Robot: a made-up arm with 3 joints.
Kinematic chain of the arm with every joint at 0, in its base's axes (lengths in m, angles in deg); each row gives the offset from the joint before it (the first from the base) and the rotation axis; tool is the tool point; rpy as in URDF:
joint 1: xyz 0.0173 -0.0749 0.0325 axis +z
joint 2: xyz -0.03 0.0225 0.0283 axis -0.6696 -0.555 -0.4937
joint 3: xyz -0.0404 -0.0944 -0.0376 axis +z
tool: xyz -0.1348 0.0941 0.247 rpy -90 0 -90
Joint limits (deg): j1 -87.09..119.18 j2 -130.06..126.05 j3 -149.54..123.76
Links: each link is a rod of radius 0.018 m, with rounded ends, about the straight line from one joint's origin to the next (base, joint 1, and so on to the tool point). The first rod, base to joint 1, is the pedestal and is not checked.
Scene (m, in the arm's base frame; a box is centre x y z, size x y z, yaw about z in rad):
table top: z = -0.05
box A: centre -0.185 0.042 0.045 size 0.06 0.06 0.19 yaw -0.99
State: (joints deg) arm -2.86 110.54 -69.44
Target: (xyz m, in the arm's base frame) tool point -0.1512 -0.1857 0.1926
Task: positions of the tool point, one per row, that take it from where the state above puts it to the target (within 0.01 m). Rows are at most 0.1 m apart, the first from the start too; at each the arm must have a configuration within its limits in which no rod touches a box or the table.
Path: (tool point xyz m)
1: 0.0995 0.1456 0.1036
2: 0.1368 0.1131 0.1656
3: 0.1522 0.0735 0.2220
4: 0.1029 0.1022 0.2195
5: 0.0475 0.1171 0.2162
6: -0.0108 0.1163 0.2122
7: -0.0679 0.0985 0.2080
8: -0.1188 0.0634 0.2038
9: -0.1576 0.0125 0.2000
10: -0.1785 -0.0506 0.1967
11: -0.1771 -0.1194 0.1942
12: -0.1512 -0.1857 0.1926

